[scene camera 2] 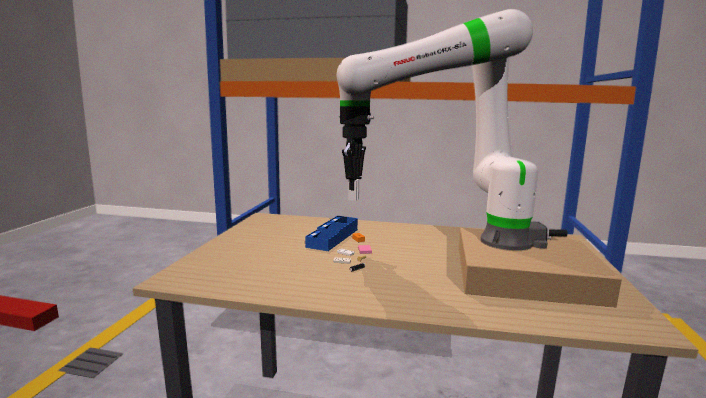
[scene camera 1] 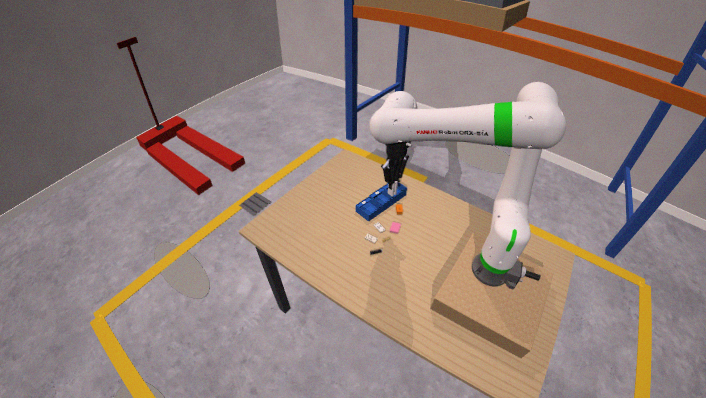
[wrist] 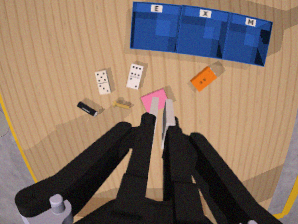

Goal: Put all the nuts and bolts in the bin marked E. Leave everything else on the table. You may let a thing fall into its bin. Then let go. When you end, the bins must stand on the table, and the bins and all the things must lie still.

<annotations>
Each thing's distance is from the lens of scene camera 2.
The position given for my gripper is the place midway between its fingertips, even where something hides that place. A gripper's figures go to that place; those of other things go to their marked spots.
my gripper (scene camera 2: pixel 353 199): 1.35 m
blue bin (scene camera 2: pixel 328 235): 1.44 m
</annotations>
